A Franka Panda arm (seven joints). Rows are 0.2 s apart.
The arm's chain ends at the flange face. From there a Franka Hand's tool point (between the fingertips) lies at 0.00 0.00 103.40 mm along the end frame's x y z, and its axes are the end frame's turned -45 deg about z.
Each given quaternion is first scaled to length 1.
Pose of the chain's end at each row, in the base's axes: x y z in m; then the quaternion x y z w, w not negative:
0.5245 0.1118 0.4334 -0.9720 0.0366 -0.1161 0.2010
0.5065 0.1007 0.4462 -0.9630 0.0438 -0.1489 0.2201
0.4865 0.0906 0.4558 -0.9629 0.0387 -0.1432 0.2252
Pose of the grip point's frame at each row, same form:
0.5494 0.1513 0.3411 -0.9120 -0.3382 -0.1842 0.1413
0.5381 0.1432 0.3574 -0.9065 -0.3281 -0.2218 0.1464
0.5168 0.1343 0.3671 -0.9045 -0.3327 -0.2185 0.1533

